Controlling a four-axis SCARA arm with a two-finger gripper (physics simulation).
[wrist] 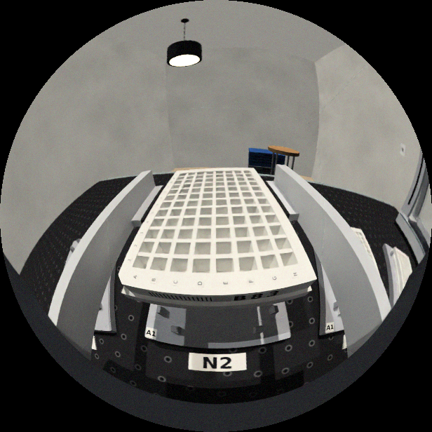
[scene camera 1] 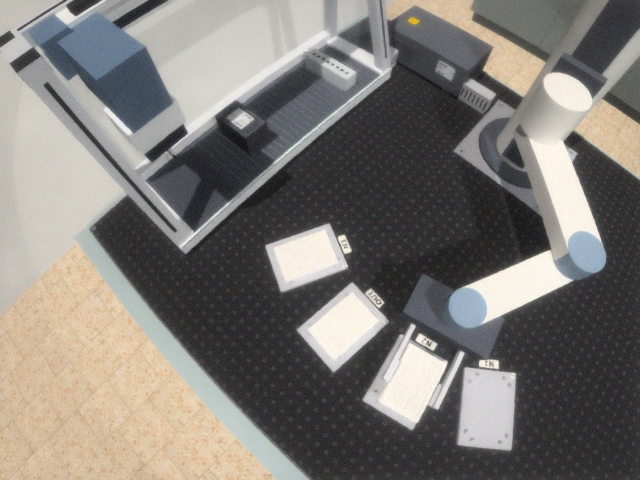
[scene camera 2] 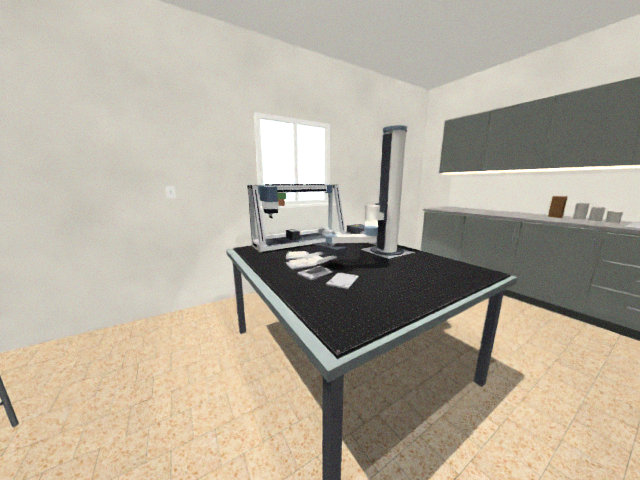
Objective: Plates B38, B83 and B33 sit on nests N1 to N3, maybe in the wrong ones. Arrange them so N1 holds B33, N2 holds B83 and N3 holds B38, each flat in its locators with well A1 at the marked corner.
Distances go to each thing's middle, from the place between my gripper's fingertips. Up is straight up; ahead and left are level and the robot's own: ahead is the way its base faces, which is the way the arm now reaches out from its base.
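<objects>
Nest N2 point(scene camera 1: 378, 384): 3 cm behind my hand, 9 cm below. Out nest point(scene camera 1: 303, 329): 3 cm behind my hand, 18 cm to the right, 9 cm below. Nest N1 point(scene camera 1: 486, 411): 10 cm behind my hand, 17 cm to the left, 9 cm below. Nest N3 point(scene camera 1: 284, 286): 9 cm behind my hand, 35 cm to the right, 9 cm below.
</objects>
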